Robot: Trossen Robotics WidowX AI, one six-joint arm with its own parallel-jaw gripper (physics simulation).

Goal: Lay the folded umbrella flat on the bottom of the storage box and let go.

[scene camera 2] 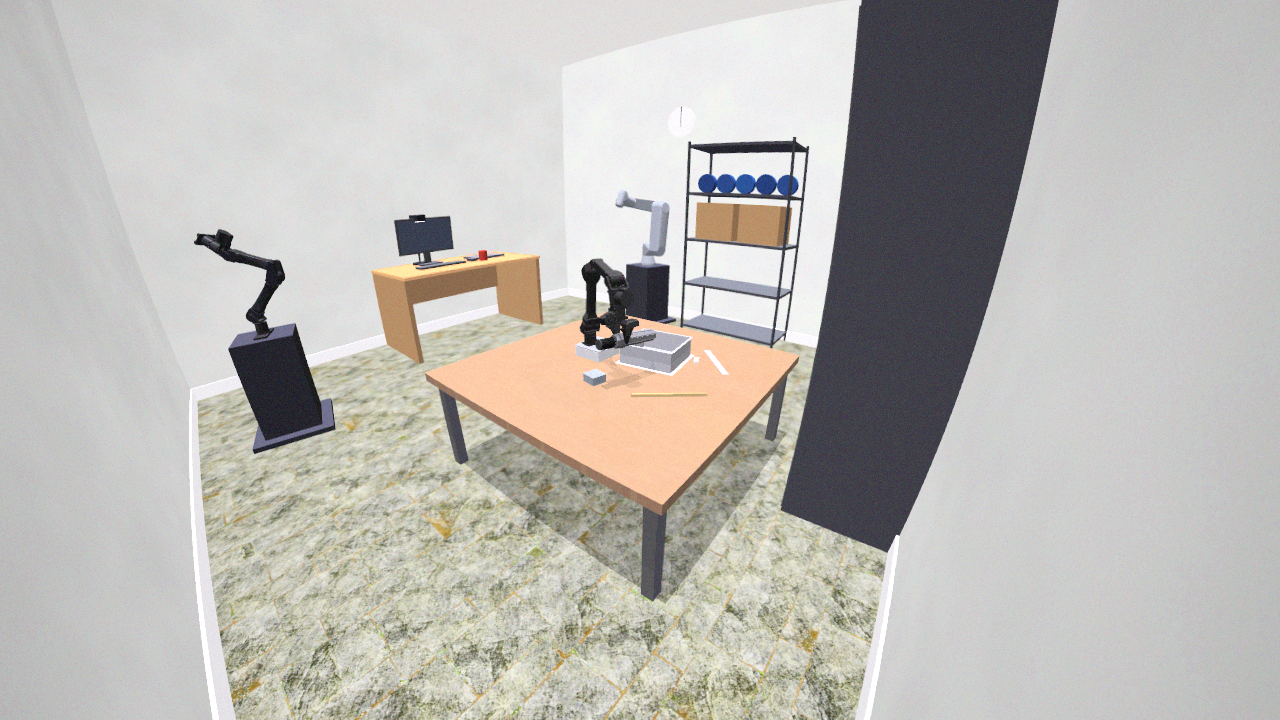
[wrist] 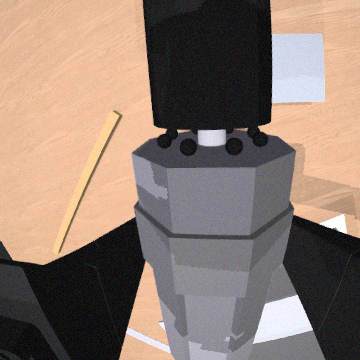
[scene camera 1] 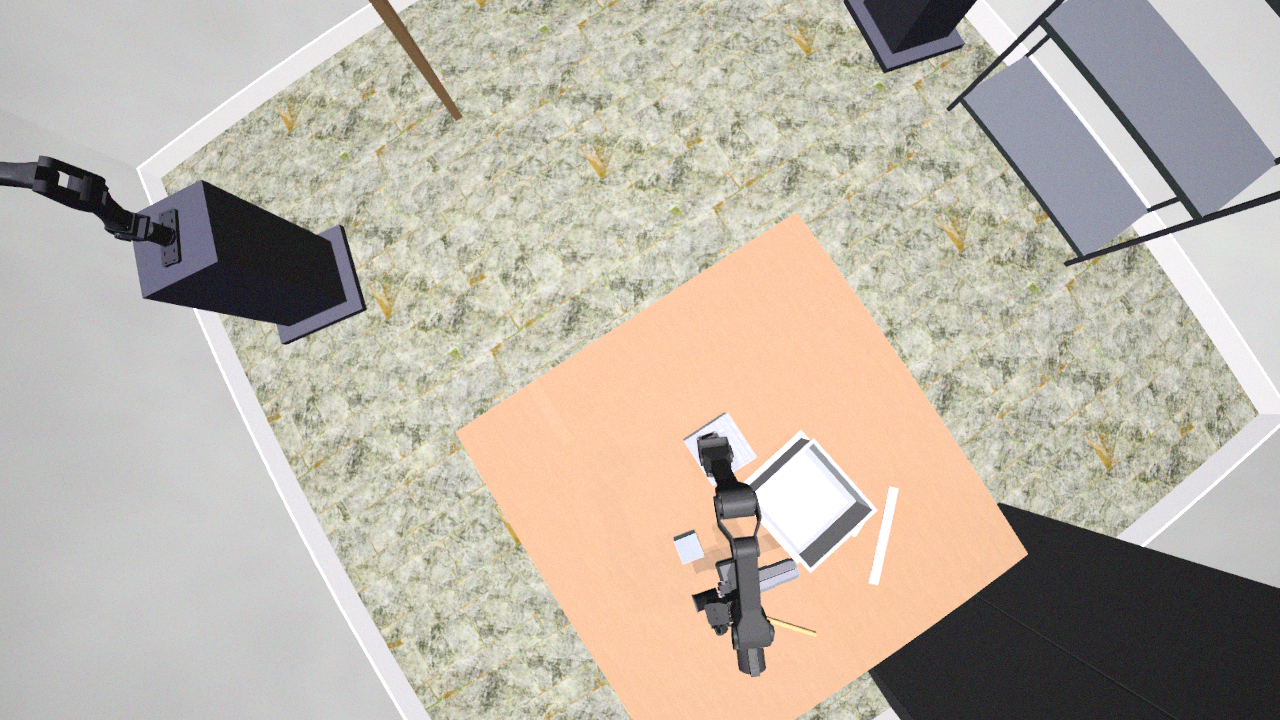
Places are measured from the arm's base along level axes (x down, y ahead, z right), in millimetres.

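Pixels of known places: gripper, between the fingertips: [scene camera 2: 622, 342] [wrist: 209, 221] [scene camera 1: 735, 587]; arm's base, origin of its link: [scene camera 2: 590, 343] [scene camera 1: 710, 444].
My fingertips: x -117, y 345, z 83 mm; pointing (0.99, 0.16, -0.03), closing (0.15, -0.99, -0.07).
For each thing: its top centre in the pictures, then the offset to it from my fingertips. Level surfaces: height alone.
- folded umbrella, centre of its top: [wrist: 206, 330] [scene camera 1: 748, 591] [scene camera 2: 627, 331] dx -41, dy +0, dz -25 mm
- storage box, centre of its top: [wrist: 280, 353] [scene camera 1: 812, 505] [scene camera 2: 656, 340] dx +77, dy -91, dz -283 mm
- small pale block, centre of its top: [wrist: 289, 67] [scene camera 1: 689, 548] [scene camera 2: 594, 373] dx +138, dy -81, dz +84 mm
- table, height of its surface: dx +175 mm
- thin wooden stick, centre of its top: [wrist: 74, 198] [scene camera 1: 769, 620] [scene camera 2: 669, 393] dx +162, dy +216, dz -61 mm
- white strip, centre of its top: [scene camera 1: 884, 535] [scene camera 2: 715, 361] dx +172, dy +116, dz -481 mm
The folded umbrella [scene camera 1: 777, 574] [scene camera 2: 643, 336] [wrist: 212, 202] has a grey faceted canopy and a black handle. My gripper [scene camera 2: 626, 339] [wrist: 209, 221] is shut on its canopy, with one black finger on each side. The umbrella is held level above the table. In scene camera 1 the arm hides the grip, and the canopy's far end shows beside the near corner of the storage box [scene camera 1: 839, 537] [scene camera 2: 646, 358]. The box is open-topped, with grey walls and a white bottom. The umbrella is outside it. In the wrist view the canopy's far end runs out of the frame.
A small pale block [scene camera 1: 688, 548] [scene camera 2: 594, 377] [wrist: 299, 67] lies on the table [scene camera 1: 617, 501]. A thin wooden stick [scene camera 1: 794, 626] [scene camera 2: 668, 394] [wrist: 87, 182] lies on the near side. A white strip [scene camera 1: 884, 537] [scene camera 2: 715, 361] lies beyond the box. The arm's base stands close beside the box.
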